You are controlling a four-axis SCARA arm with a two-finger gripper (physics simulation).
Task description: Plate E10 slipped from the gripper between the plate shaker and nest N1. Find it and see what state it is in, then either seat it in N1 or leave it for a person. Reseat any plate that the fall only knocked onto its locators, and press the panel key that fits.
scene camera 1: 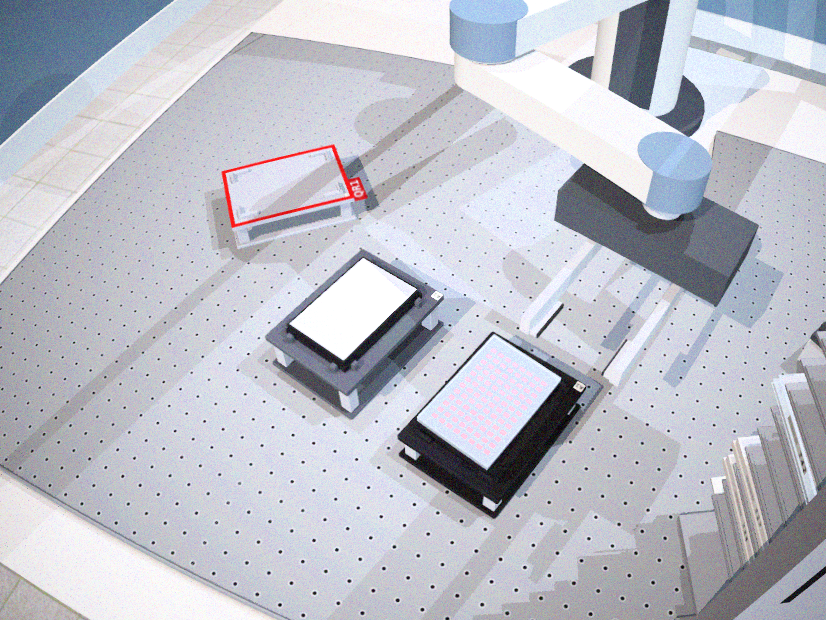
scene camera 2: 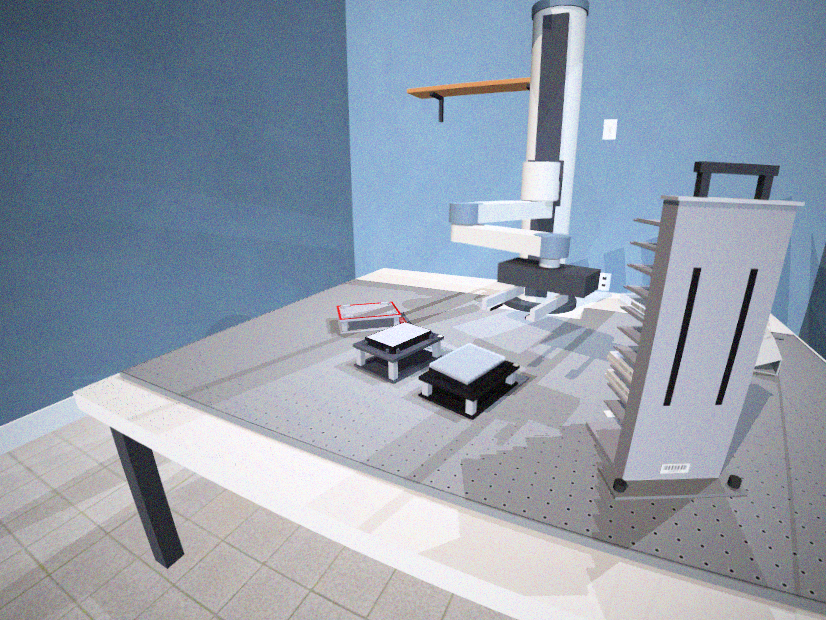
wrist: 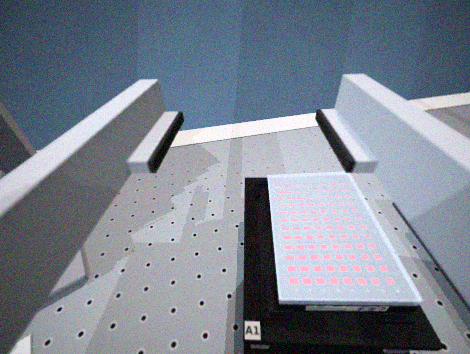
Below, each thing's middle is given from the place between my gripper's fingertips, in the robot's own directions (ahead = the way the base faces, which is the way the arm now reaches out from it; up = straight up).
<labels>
The plate E10 (scene camera 1: 341, 324) lies 50 mm behind my hand, 240 mm to the right of it and 110 mm below it.
</labels>
